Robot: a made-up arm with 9 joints.
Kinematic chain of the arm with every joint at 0, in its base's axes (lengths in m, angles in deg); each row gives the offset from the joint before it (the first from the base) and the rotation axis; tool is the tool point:
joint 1: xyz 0 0 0.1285 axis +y
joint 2: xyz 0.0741 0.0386 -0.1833 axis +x
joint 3: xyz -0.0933 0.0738 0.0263 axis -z
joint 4: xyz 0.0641 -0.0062 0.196 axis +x
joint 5: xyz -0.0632 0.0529 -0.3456 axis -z
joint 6: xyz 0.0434 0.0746 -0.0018 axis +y
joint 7: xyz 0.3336 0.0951 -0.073 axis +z
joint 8: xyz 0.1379 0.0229 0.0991 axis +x
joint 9: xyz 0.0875 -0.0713 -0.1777 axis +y
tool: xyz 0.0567 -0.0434 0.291
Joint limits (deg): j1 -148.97..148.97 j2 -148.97..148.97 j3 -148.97..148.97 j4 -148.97..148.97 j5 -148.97..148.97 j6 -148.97..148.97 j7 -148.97..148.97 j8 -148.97..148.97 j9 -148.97..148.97
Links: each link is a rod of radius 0.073 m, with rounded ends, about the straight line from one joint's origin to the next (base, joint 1, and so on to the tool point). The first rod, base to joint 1, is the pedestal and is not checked.
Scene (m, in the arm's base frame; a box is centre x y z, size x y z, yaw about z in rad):
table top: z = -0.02
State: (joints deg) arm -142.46 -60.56 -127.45 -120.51 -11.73 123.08 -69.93 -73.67 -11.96
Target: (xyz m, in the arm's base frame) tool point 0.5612 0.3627 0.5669
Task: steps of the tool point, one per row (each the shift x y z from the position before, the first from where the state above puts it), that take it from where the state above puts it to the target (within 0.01 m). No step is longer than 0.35 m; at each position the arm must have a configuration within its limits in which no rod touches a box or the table.
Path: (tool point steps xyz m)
1: 0.2314 -0.1191 0.1366
2: 0.2757 -0.1202 0.0076
3: 0.2426 -0.1148 -0.1198
4: 0.1507 -0.1047 -0.2022

